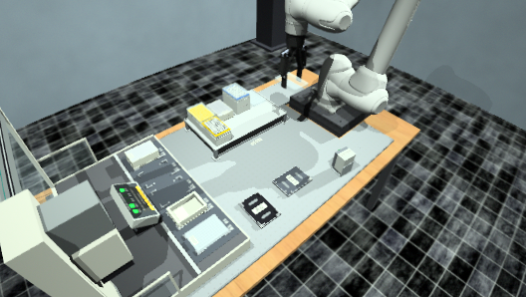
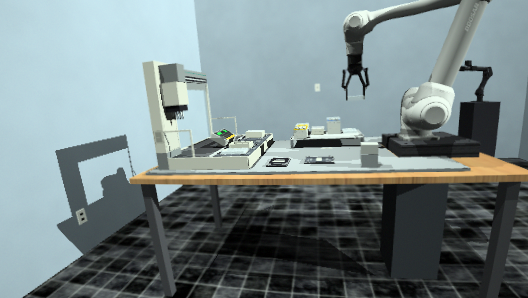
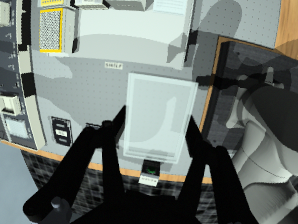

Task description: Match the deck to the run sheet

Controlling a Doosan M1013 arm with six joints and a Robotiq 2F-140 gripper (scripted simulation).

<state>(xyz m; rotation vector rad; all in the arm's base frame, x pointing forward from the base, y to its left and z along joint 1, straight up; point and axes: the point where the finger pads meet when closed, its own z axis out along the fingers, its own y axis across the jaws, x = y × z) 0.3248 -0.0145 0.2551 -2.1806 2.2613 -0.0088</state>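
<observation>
Right now my hand is 32 cm short of the yellow-rimmed tip rack, 14 cm to the left of it and 21 cm above it. Round my hand: clear cover 1 cm below; then blue-rimmed tip rack 10 cm ahead, 27 cm to the right, 18 cm below; then shelf 16 cm ahead, 21 cm to the right, 25 cm below.
</observation>
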